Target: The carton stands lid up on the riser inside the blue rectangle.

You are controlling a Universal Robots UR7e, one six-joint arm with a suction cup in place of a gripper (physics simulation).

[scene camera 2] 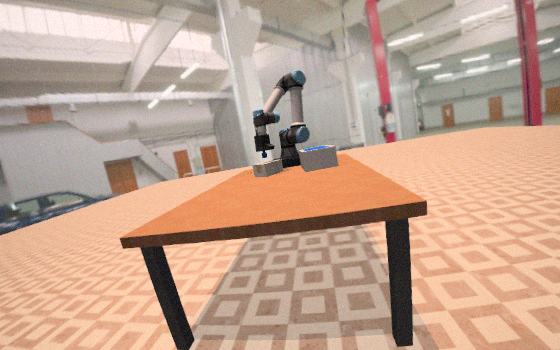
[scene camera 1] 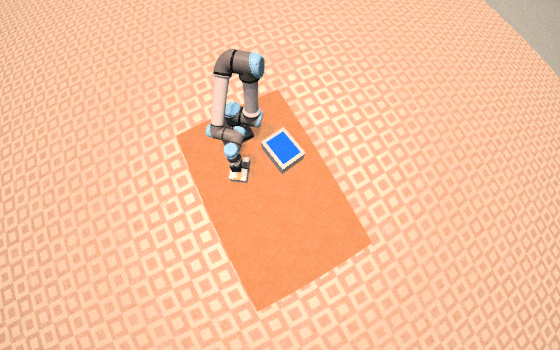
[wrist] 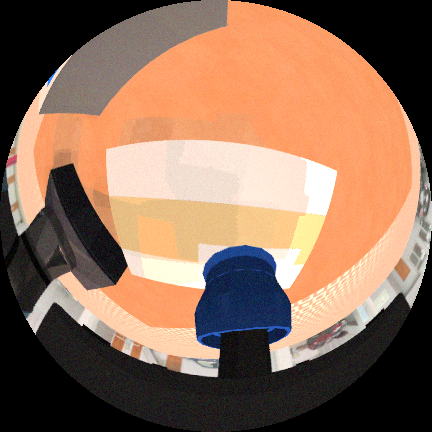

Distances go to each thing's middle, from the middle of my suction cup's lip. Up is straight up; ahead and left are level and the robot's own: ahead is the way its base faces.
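There is the riser (scene camera 1: pixel 282 149), 34 cm to the left of my suction cup, 5 cm ahead of it and 7 cm below it. And the carton (wrist: pixel 174 203)? My suction cup is 9 cm above the carton, 1 cm past it and 1 cm to the right of it.
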